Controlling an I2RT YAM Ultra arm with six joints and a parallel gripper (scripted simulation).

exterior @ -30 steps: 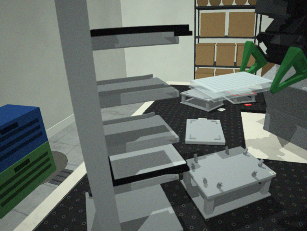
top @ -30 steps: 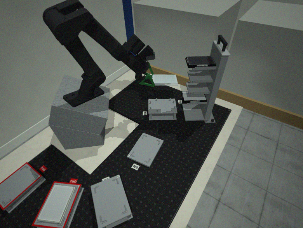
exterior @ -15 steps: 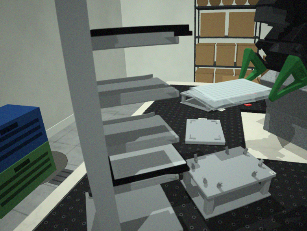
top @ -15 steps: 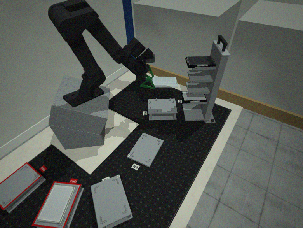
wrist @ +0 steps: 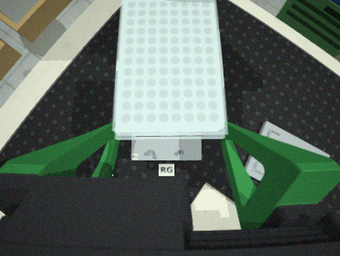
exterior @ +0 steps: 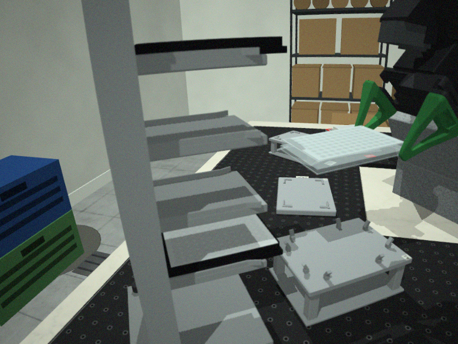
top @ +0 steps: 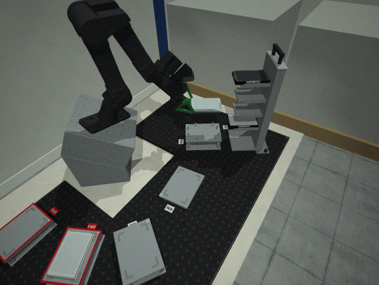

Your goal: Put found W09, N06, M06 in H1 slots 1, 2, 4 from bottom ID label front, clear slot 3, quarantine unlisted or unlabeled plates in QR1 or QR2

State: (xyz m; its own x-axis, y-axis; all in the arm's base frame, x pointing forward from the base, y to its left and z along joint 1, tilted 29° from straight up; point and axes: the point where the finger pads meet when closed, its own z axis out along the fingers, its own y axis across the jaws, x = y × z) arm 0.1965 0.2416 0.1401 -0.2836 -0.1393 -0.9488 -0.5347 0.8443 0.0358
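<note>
My gripper is now 50 mm short of the clear plate and 40 mm to the right of it. From my hand the other things lie so: plate hotel H1: 250 mm ahead, 180 mm to the left, 10 mm below; then H1 tag: 80 mm ahead, 180 mm to the left, 210 mm below; then regrip nest RG: 40 mm ahead, 30 mm to the left, 160 mm below.
</note>
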